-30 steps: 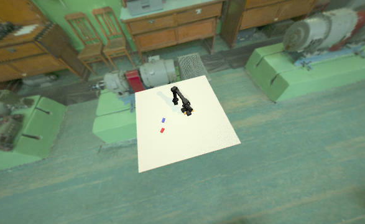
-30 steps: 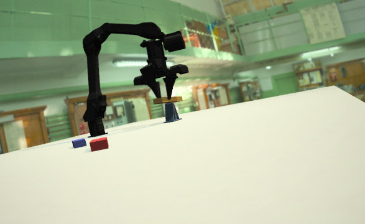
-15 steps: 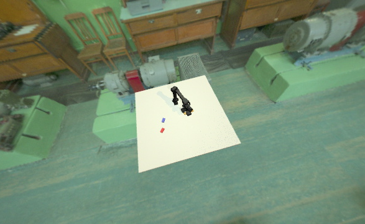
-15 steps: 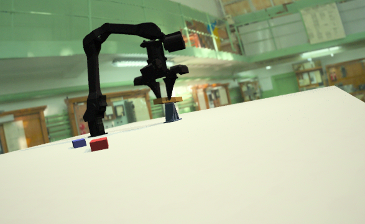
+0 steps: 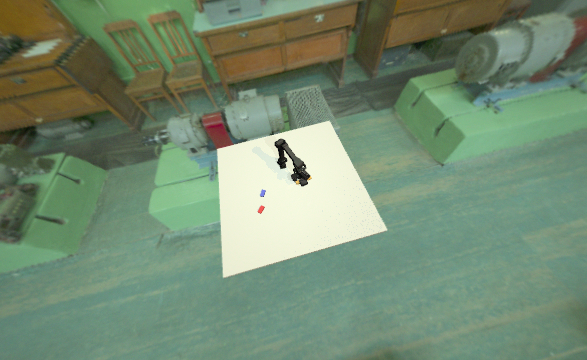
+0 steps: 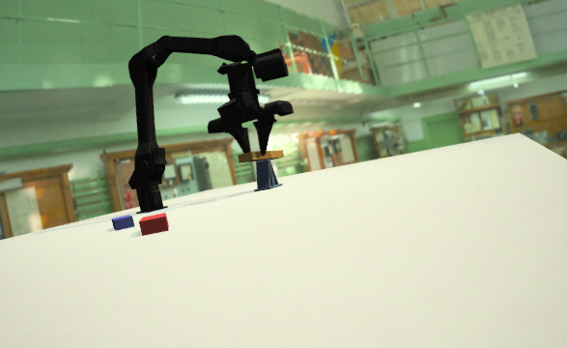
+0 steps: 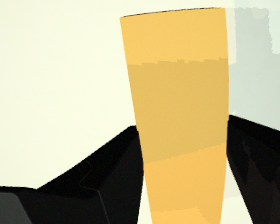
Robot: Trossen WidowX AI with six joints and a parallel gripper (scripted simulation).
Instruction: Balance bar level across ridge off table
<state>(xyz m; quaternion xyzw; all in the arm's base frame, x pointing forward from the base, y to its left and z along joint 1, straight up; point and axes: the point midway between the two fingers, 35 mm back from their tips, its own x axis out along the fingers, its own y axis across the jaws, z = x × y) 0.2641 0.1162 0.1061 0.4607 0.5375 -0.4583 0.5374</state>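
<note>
Right now the orange bar is 3 cm to the left of my gripper tip. Also, from my gripper tip: red block: 40 cm to the right, 14 cm ahead, 6 cm below; then blue block: 36 cm to the right, 6 cm below, 2 cm behind.
</note>
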